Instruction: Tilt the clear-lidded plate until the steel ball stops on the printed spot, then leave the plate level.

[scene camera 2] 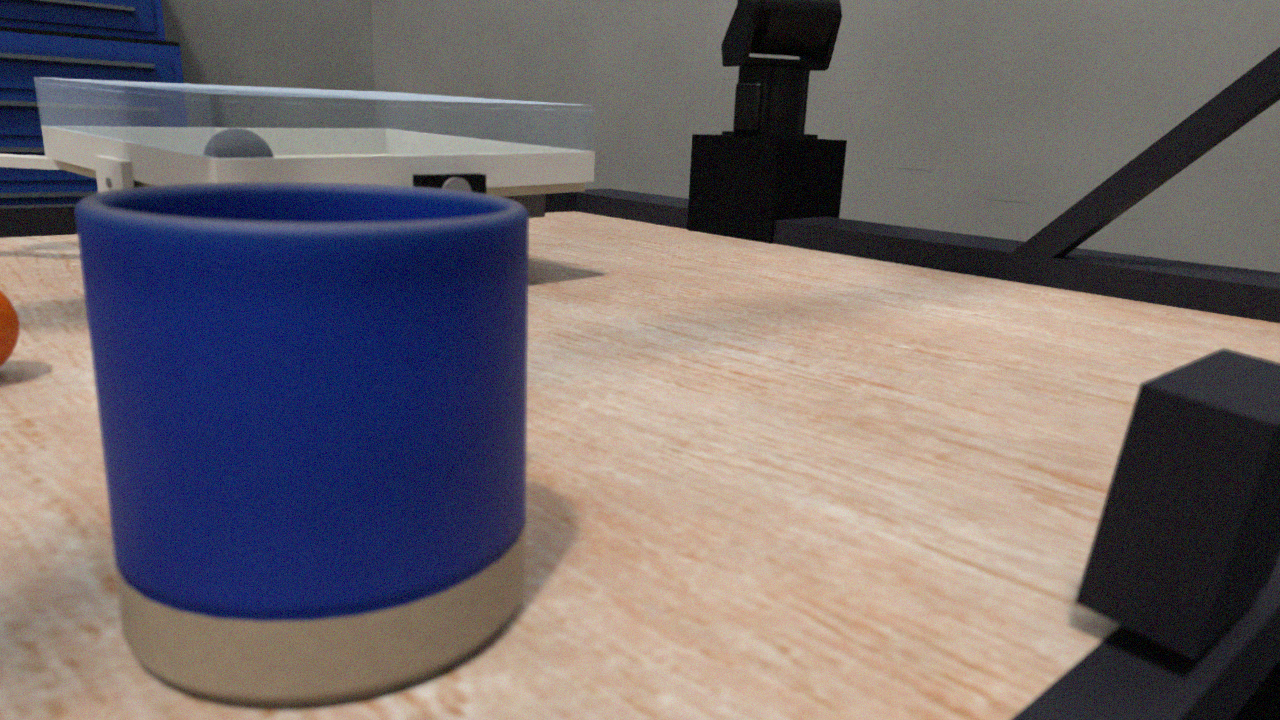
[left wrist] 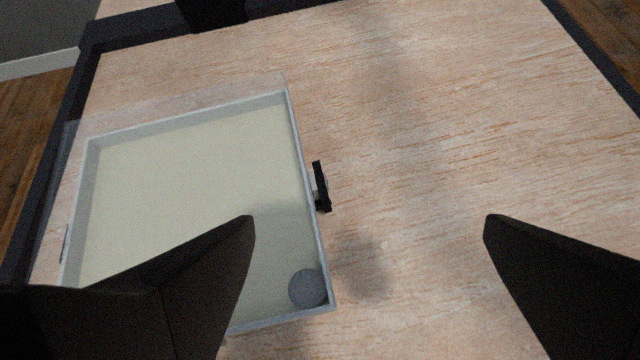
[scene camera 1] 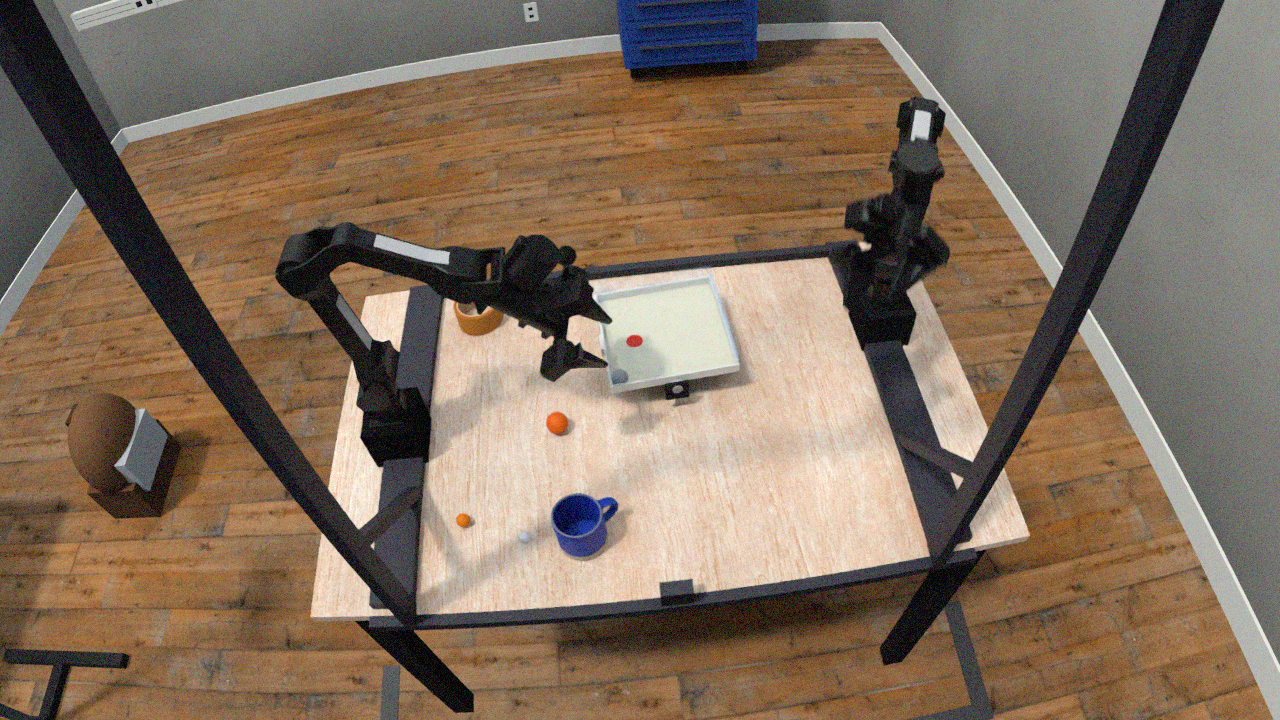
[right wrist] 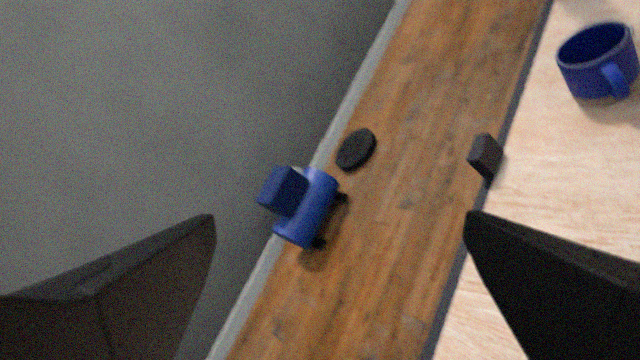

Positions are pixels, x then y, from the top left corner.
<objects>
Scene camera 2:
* clear-lidded plate: 150, 132
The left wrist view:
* my left gripper: 367, 226
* clear-lidded plate: 129, 184
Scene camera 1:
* my left gripper: 609, 343
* my right gripper: 867, 302
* orange-brown ring: 478, 325
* clear-lidded plate: 670, 326
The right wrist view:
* my right gripper: 340, 225
</objects>
